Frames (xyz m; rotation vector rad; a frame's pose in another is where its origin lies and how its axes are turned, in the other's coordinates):
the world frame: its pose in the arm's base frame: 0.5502 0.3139 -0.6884 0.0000 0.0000 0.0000
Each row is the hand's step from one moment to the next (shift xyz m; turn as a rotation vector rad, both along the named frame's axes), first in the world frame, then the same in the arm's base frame.
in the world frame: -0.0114 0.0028 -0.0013 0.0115 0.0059 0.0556
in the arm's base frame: -0.0114 0.0028 -0.0013 0.0115 0.0059 0.0556
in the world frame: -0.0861 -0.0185 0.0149 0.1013 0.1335 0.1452
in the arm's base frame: -0.0861 -0.0185 0.0149 0.1013 0.1335 0.1452
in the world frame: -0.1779 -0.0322 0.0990 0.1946 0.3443 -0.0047
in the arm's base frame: -0.1779 -0.0322 0.0990 0.1946 0.3443 -0.0047
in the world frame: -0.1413 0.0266 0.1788 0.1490 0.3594 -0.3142
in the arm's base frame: -0.1413 0.0266 0.1788 0.1490 0.3594 -0.3142
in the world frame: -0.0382 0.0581 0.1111 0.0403 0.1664 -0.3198
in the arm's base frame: -0.0382 0.0581 0.1111 0.0403 0.1664 -0.3198
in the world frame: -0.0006 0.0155 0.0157 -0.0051 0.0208 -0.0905
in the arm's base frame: -0.0006 0.0155 0.0157 -0.0051 0.0208 -0.0905
